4 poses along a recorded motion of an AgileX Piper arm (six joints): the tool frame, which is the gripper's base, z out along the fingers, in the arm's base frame.
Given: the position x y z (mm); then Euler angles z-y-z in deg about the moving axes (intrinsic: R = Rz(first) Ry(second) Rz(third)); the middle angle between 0 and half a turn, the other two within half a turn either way.
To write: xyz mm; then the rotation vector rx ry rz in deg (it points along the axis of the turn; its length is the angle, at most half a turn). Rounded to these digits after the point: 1 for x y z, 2 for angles.
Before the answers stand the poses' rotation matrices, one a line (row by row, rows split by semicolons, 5 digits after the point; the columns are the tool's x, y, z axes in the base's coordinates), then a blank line. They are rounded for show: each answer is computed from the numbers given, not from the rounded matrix.
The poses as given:
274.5 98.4 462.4 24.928 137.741 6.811
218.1 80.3 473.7 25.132 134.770 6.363
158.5 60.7 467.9 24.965 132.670 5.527
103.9 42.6 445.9 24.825 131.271 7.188
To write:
-0.71641 -0.33891 0.60983; -0.20219 0.93743 0.28344; -0.66774 0.07975 -0.74011
-0.68073 -0.35143 0.64273; -0.19693 0.93290 0.30151; -0.70557 0.07868 -0.70426
-0.65224 -0.36092 0.66657; -0.19742 0.92990 0.31033; -0.73185 0.07082 -0.67777
-0.64650 -0.34164 0.68215; -0.16120 0.93511 0.31556; -0.74569 0.09404 -0.65962

274.5 98.4 462.4 -21.83 136.92 14.65
218.1 80.3 473.7 -22.13 133.88 15.34
158.5 60.7 467.9 -22.55 131.63 15.39
103.9 42.6 445.9 -20.27 130.68 16.51

